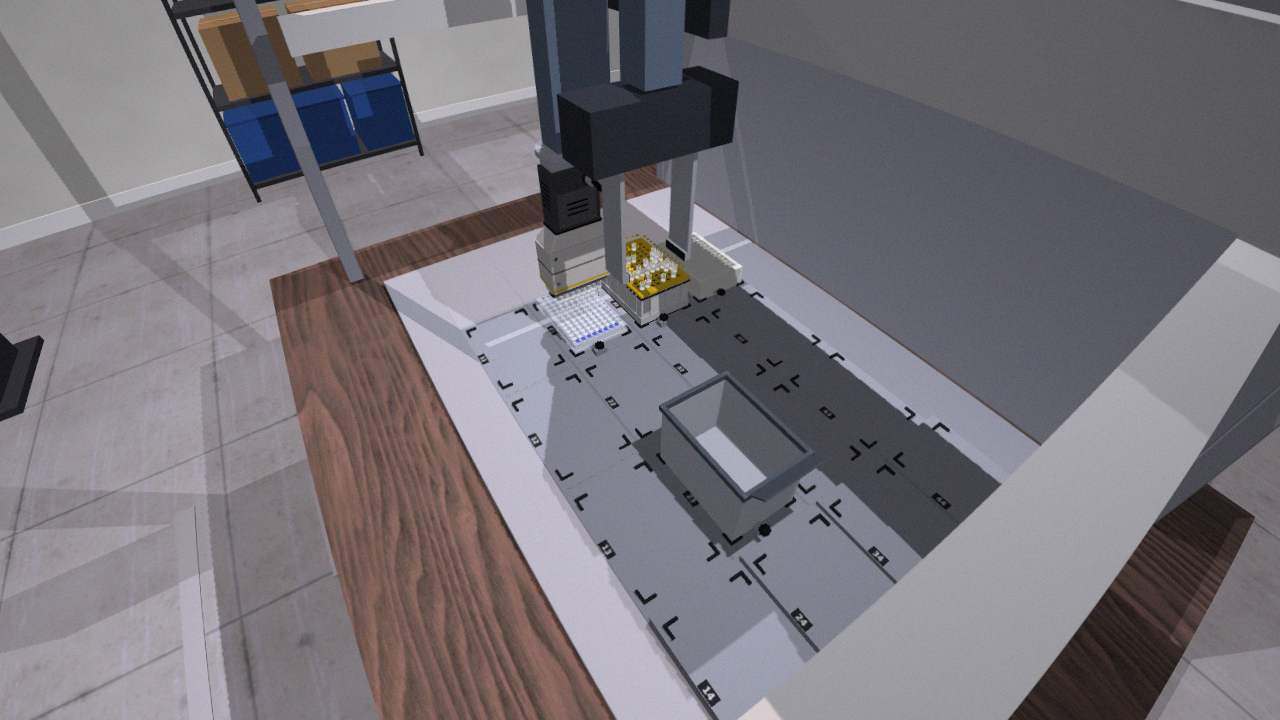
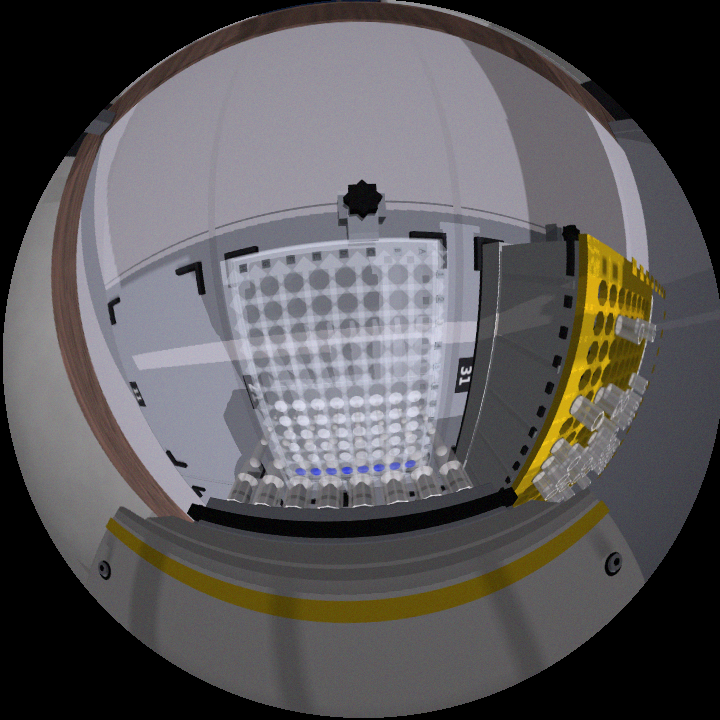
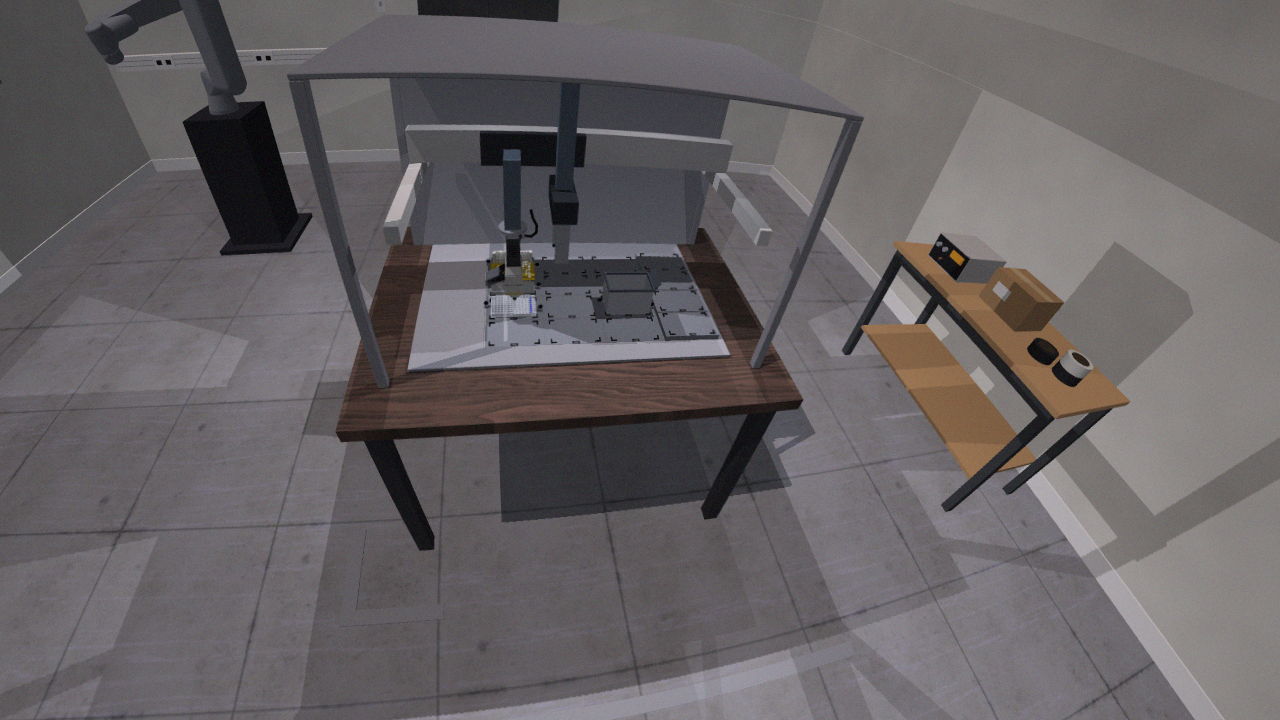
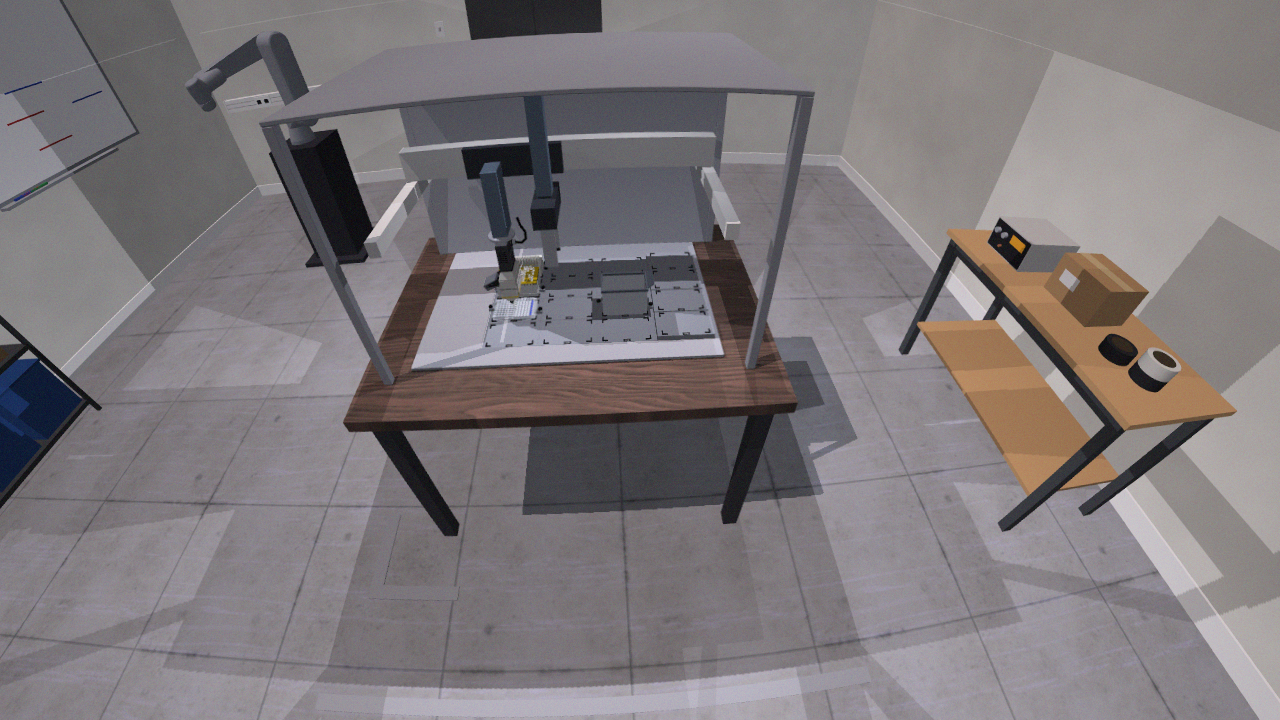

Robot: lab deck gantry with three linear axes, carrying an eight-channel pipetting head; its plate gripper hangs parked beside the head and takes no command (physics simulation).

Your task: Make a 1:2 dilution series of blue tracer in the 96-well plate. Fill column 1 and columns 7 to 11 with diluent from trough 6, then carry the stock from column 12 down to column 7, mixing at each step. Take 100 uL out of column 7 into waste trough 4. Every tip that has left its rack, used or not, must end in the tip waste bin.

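The clear 96-well plate lies on the deck. Its column 12 wells show blue; columns 7 to 11 look whitish. The pipetting head stands low over the plate, with eight clear tips in a row at its edge; whether their ends are in wells cannot be told. The yellow tip rack holds clear tips in part of its holes. The tip waste bin stands mid-deck; its visible floor shows no tips. My parked gripper is open above the tip rack. Troughs 4 and 6 cannot be made out.
A pale box stands behind the tip rack. A black knob sits beside the plate. Posts carry a canopy above the deck. A side bench stands to the right.
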